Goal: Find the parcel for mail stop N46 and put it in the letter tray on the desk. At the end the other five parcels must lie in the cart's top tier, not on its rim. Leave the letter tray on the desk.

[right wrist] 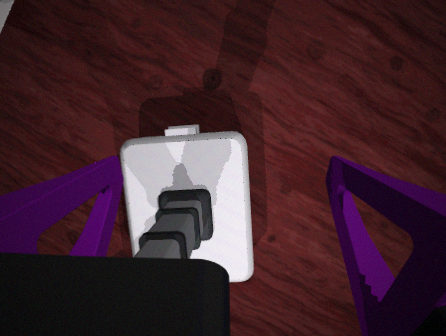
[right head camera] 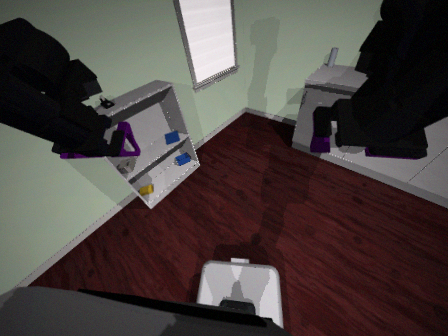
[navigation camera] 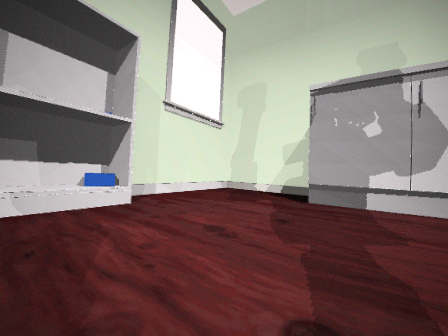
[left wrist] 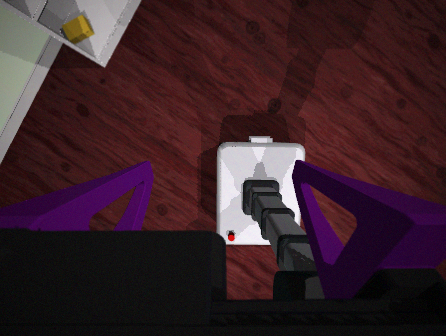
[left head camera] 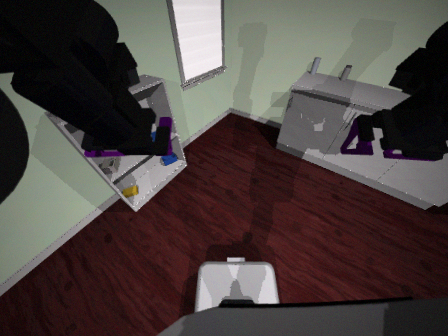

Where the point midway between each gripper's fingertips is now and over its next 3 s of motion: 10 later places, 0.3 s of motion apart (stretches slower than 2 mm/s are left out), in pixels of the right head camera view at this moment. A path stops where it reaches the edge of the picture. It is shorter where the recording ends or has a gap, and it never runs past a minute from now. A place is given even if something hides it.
The left gripper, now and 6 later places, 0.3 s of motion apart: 121, 153; 128, 150; 150, 143; 186, 135; 234, 131; 289, 137; 354, 156
The right gripper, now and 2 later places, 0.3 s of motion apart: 338, 150; 347, 154; 381, 169
